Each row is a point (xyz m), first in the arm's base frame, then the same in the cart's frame.
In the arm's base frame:
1: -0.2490 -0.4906 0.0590
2: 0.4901 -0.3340 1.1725
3: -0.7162 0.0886 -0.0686
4: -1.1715 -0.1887 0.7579
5: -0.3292 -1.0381 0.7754
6: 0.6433 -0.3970 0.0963
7: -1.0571 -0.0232 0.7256
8: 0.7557 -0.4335 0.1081
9: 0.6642 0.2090 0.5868
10: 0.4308 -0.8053 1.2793
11: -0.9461 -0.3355 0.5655
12: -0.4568 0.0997 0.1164
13: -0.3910 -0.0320 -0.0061
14: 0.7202 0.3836 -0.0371
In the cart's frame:
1: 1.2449 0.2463 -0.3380
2: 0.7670 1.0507 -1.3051
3: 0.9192 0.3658 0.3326
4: 1.3440 1.2523 0.3013
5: 1.7592 0.8656 -0.7519
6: 0.7835 -0.0111 -1.0641
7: 1.1465 1.2057 0.2831
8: 0.7690 -0.0435 -1.1775
9: 0.2143 0.5202 -1.0198
10: 1.2170 1.1062 -1.4825
11: 1.3865 0.9765 0.1239
12: 0.7958 0.4508 0.0512
13: 0.8903 0.2965 -0.0117
14: 0.0463 -0.0554 -0.7682

